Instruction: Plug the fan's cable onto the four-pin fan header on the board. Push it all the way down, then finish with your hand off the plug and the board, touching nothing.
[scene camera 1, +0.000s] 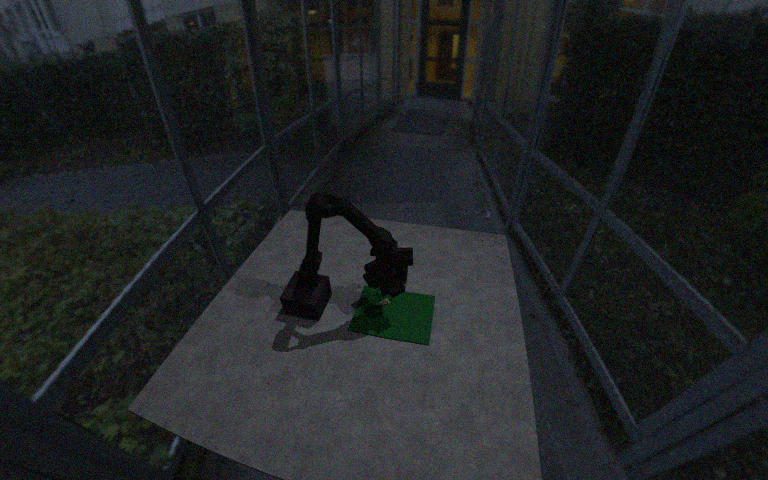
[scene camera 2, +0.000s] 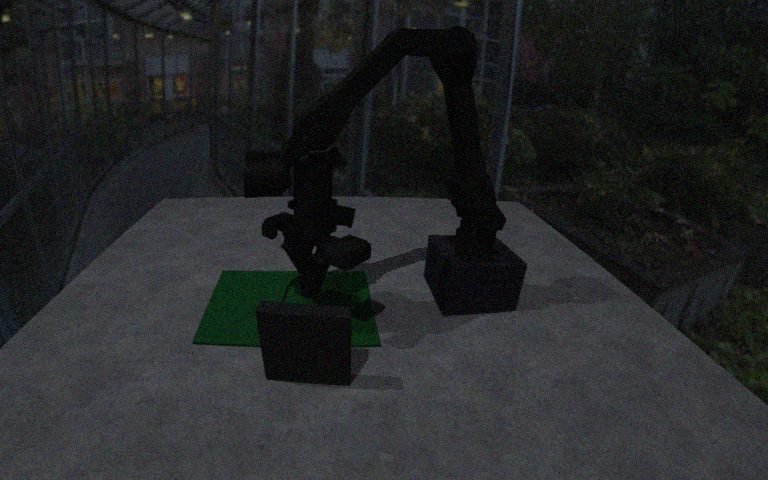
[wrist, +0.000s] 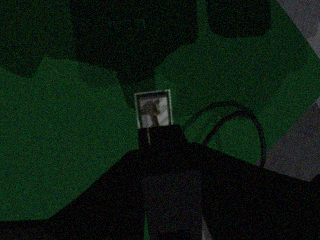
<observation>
my gripper: scene camera 1; scene camera 2 312, 286; wrist
same spot on green board: (scene camera 1: 408, 316) = (scene camera 2: 257, 299)
same spot on my gripper: (wrist: 235, 192) = (scene camera 1: 380, 283)
</observation>
